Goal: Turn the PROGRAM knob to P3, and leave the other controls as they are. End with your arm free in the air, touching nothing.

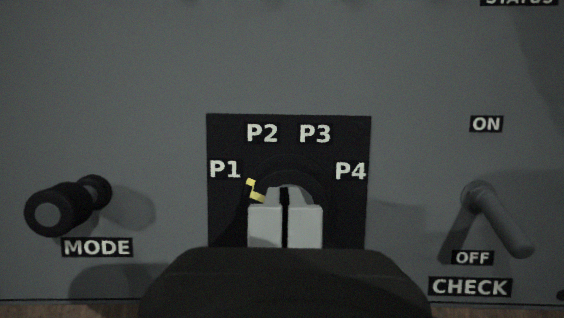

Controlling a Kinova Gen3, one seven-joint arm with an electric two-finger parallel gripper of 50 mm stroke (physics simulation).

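Frame: origin at the arm's base, x ahead, y left, z up, level; millimetres.
Seen in the pictures: gripper, fingertip midpoint: [283, 208].
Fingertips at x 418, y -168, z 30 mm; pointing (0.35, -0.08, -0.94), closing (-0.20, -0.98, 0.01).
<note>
Offsets run from my fingertips to a thing's middle. "spot": to the spot under its first point. Level surfaces: height alone.
The PROGRAM knob @(dx +7, dy -5, dz -24 mm) [305, 189] is a dark round knob with a light grey face, on a black plate @(spot: dx -5, dy -40, dz -48 mm) [345, 220] marked P1, P2, P3 and P4. Its yellow pointer @(spot: dx +11, dy +12, dz -9 mm) [257, 195] points up and left, toward P1 [225, 169]. The P3 label @(spot: dx +46, dy -29, dz -22 mm) [315, 134] is at the upper right of the knob. My gripper [283, 208] is shut with nothing between its fingers. Its fingertips stand in front of the knob and hide its middle and lower part; whether they touch it I cannot tell.
The black MODE knob @(dx +19, dy +115, dz -1 mm) [55, 209] sticks out of the grey panel [125, 65] at the left. The CHECK toggle lever @(dx -25, dy -121, dz -23 mm) [505, 225] sticks out at the right, its tip down beside OFF. Part of a STATUS label @(spot: dx +90, dy -155, dz +13 mm) [520, 2] shows at the top right. A wooden surface @(dz -138 mm) [60, 311] shows below the panel.
</note>
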